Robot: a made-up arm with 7 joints. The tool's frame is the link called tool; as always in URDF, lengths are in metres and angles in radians. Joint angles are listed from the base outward.
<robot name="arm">
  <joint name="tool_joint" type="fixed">
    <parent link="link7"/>
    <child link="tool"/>
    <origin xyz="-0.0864 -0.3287 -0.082"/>
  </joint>
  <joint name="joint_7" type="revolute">
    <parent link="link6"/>
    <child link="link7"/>
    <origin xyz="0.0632 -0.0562 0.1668"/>
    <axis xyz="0 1 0"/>
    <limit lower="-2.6" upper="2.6"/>
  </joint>
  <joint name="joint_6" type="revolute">
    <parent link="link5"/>
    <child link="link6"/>
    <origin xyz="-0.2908 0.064 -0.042"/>
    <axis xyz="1 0 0"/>
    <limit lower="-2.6" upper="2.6"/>
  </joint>
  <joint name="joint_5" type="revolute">
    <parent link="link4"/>
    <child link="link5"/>
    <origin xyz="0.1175 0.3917 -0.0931"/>
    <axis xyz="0 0 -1"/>
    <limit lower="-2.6" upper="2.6"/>
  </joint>
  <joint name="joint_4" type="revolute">
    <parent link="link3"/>
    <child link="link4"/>
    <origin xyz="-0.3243 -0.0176 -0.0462"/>
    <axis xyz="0 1 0"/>
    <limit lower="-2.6" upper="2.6"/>
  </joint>
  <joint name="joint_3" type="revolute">
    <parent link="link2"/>
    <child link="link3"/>
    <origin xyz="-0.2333 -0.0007 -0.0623"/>
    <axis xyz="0 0 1"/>
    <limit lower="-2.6" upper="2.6"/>
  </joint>
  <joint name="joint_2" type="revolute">
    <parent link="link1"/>
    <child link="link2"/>
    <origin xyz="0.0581 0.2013 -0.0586"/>
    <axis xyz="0 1 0"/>
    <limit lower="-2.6" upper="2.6"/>
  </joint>
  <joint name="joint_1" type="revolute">
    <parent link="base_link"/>
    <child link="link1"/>
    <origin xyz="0 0 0.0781"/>
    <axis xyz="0 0 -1"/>
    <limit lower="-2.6" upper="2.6"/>
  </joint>
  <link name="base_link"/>
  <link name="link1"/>
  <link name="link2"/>
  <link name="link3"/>
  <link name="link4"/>
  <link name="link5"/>
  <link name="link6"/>
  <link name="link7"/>
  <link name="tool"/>
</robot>
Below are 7 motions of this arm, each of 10 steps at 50 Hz.
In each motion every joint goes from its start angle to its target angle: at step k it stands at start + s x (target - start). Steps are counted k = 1, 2, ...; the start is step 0. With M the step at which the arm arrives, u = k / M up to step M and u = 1 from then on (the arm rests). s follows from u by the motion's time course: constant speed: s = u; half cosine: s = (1 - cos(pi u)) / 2; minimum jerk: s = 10 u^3 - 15 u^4 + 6 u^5.
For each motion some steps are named. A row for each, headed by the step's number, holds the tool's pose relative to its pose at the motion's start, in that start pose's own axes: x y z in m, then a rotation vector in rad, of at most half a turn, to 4 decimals.
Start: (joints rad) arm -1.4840 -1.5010 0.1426 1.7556 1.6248 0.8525 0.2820
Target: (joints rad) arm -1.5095 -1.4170 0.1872 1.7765 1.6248 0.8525 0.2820
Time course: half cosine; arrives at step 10
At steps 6, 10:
6: 0.0159 -0.0634 0.0396 -0.0724 -0.0113 0.0220
10: 0.0252 -0.0960 0.0620 -0.1104 -0.0173 0.0343

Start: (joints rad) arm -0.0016 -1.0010 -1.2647 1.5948 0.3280 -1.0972 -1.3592
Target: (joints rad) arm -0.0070 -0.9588 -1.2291 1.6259 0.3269 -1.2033 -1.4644
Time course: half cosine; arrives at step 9
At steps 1, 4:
1: 0.0013 0.0005 -0.0004 -0.0006 -0.0017 0.0047
4: 0.0174 0.0082 -0.0060 -0.0068 -0.0229 0.0648

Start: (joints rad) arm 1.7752 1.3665 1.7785 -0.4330 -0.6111 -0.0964 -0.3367
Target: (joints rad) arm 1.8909 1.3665 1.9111 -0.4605 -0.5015 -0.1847 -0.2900
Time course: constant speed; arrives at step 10
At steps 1, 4, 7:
1: -0.0037 0.0002 0.0042 -0.0143 -0.0080 0.0036
4: -0.0153 0.0008 0.0162 -0.0571 -0.0318 0.0135
7: -0.0281 0.0016 0.0273 -0.0995 -0.0554 0.0221

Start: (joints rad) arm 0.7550 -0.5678 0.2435 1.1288 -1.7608 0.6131 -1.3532
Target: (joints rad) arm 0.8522 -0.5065 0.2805 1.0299 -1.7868 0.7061 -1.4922
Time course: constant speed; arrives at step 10
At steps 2, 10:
2: 0.0032 0.0022 -0.0047 0.0007 -0.0340 -0.0125
10: 0.0189 0.0117 -0.0237 0.0021 -0.1696 -0.0619

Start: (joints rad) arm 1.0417 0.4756 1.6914 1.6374 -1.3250 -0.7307 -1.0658
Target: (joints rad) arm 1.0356 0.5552 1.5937 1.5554 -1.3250 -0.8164 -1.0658
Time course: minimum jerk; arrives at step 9
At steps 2, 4, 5, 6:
2: 0.0075 0.0016 0.0011 -0.0061 -0.0104 0.0098
4: 0.0383 0.0092 0.0067 -0.0324 -0.0537 0.0495
5: 0.0576 0.0146 0.0113 -0.0500 -0.0816 0.0742
6: 0.0748 0.0199 0.0160 -0.0664 -0.1067 0.0958

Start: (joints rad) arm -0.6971 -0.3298 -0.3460 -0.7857 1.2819 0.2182 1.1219
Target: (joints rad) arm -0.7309 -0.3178 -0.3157 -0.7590 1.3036 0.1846 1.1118
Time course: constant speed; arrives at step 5
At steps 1, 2, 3, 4, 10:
1: -0.0104 -0.0010 0.0102 -0.0062 0.0101 -0.0103
2: -0.0206 -0.0019 0.0206 -0.0125 0.0202 -0.0206
3: -0.0307 -0.0028 0.0312 -0.0190 0.0302 -0.0309
4: -0.0406 -0.0036 0.0419 -0.0256 0.0401 -0.0411
10: -0.0504 -0.0043 0.0527 -0.0325 0.0500 -0.0513

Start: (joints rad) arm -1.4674 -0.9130 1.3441 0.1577 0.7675 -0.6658 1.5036
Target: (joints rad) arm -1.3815 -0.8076 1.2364 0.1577 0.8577 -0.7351 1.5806
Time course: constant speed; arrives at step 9
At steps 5, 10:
5: -0.1088 0.0267 0.0382 0.0506 0.1871 -0.0341
10: -0.1918 0.0488 0.0829 0.0894 0.3391 -0.0640

